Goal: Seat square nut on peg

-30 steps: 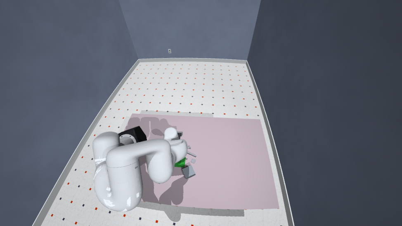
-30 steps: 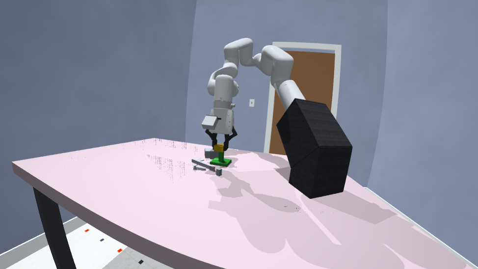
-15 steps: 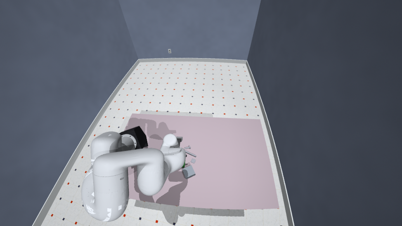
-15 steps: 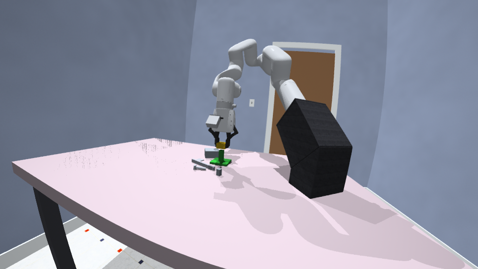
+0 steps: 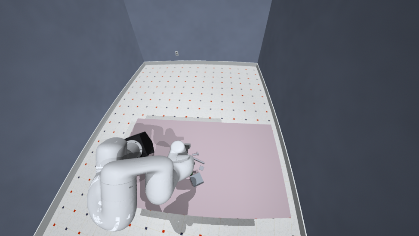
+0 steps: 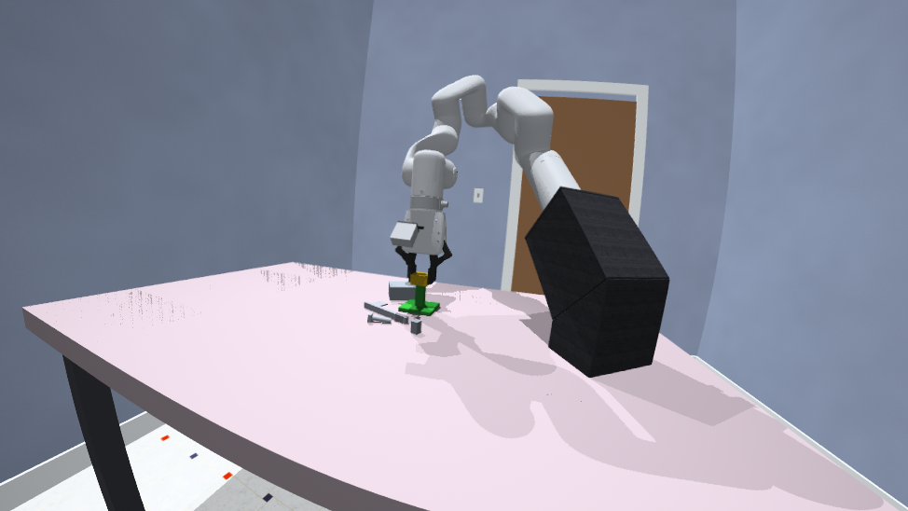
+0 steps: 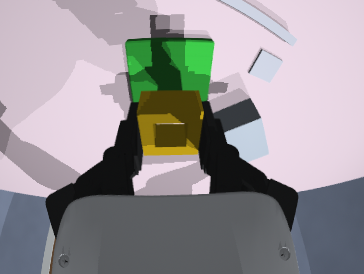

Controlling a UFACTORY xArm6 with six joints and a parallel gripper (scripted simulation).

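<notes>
My gripper is now 8 cm above the long bar, 7 cm short of it and 6 cm to the right of it. The rest, counted from my hand: small plate: 10 cm ahead, 8 cm below, 1 cm to the right; then bolt: 10 cm to the left, 8 cm below, 8 cm ahead; then grey block: 9 cm to the right, 7 cm below, 6 cm ahead.
</notes>
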